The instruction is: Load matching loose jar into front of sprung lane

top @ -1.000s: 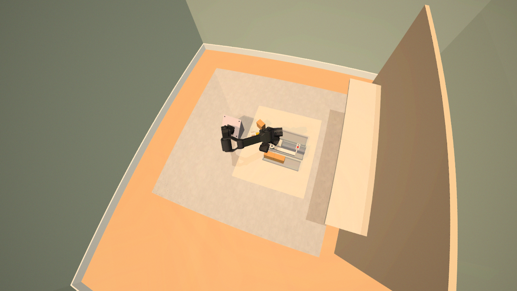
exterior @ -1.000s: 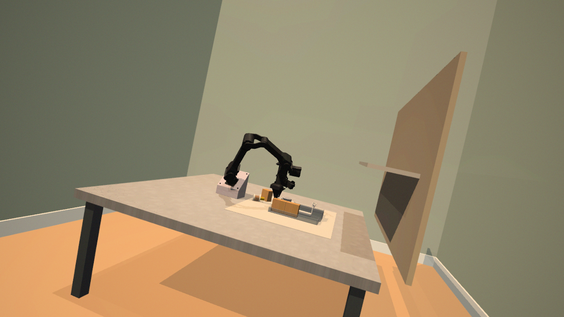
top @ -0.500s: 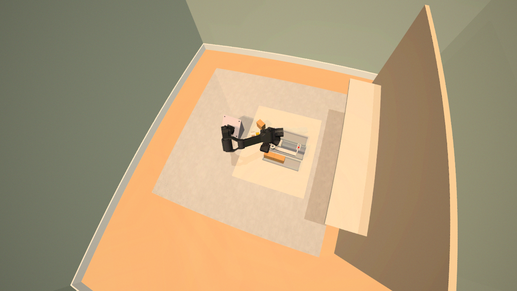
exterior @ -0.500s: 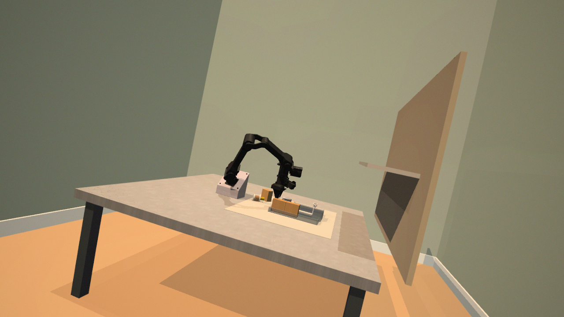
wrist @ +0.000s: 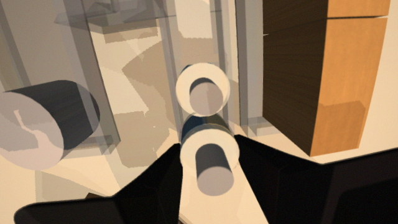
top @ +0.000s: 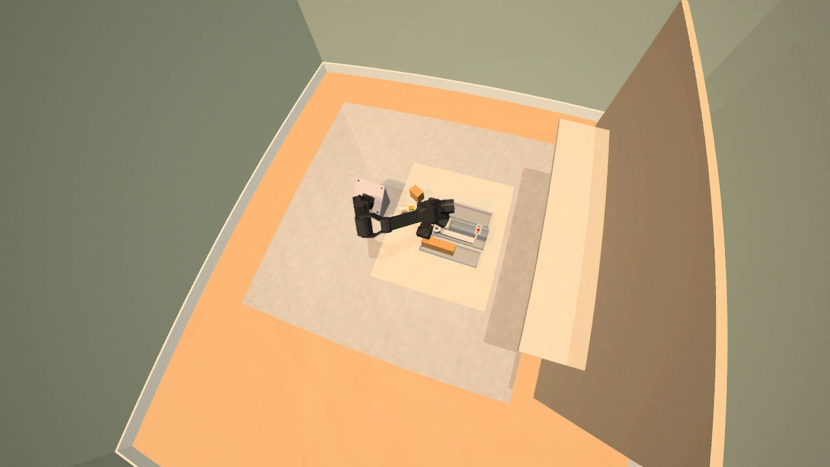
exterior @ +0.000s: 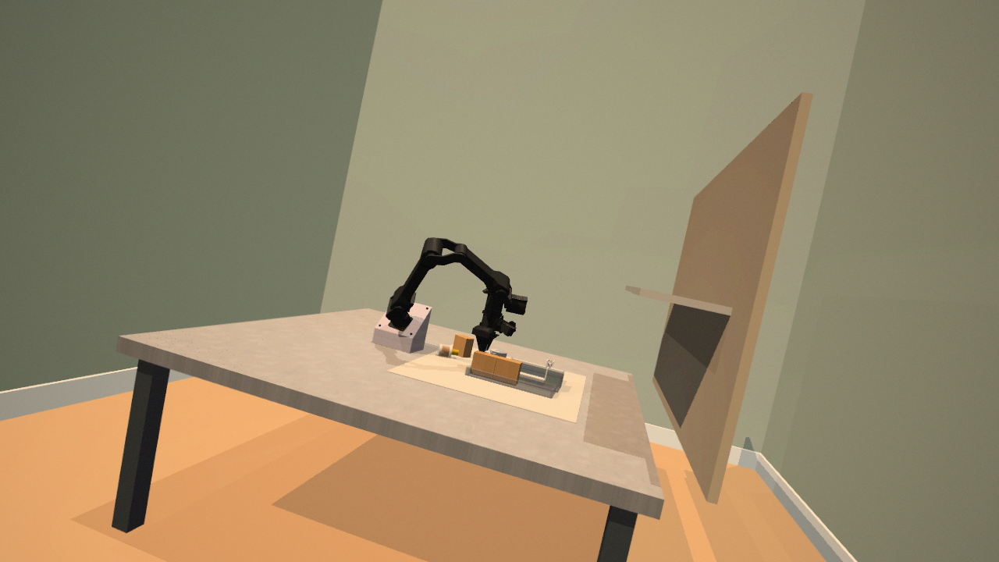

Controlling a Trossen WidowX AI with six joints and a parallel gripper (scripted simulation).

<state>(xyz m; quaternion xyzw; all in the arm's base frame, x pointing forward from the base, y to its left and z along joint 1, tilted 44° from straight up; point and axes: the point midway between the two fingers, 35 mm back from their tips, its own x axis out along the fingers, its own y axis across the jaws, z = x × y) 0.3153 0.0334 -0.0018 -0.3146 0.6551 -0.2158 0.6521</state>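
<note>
The grey lid is 10 mm ahead of my gripper tip, 130 mm to the left of it and 20 mm below it. From my gripper tip the other things lie so: grey lane rack: 150 mm ahead, 40 mm to the left, 30 mm below.
</note>
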